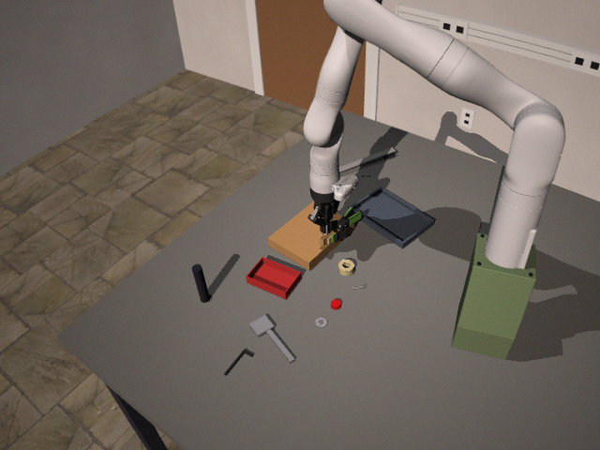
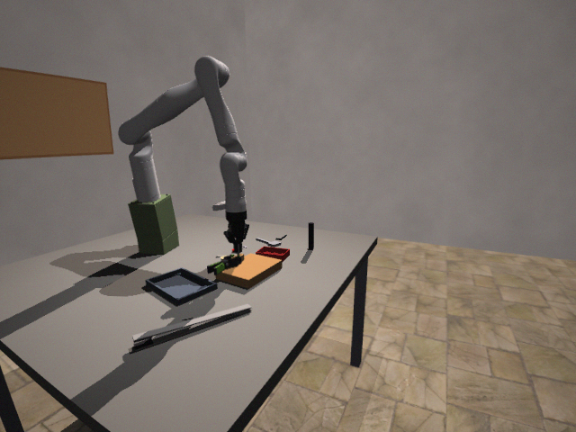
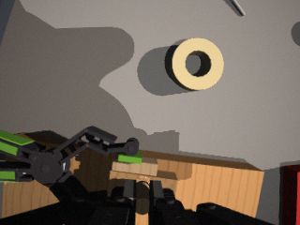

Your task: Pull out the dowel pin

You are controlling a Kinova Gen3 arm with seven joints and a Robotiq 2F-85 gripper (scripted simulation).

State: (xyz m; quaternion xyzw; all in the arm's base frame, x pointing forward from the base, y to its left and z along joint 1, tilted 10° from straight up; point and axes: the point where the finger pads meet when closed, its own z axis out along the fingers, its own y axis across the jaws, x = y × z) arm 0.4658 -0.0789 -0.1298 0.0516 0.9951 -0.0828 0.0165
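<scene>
Right now my hand is 2 cm above the wooden dowel pin. Round my hand: wooden block (4 cm below); then tape roll (9 cm behind, 5 cm to the left, 8 cm below); then wooden bench board (5 cm ahead, 2 cm to the right, 6 cm below).
</scene>
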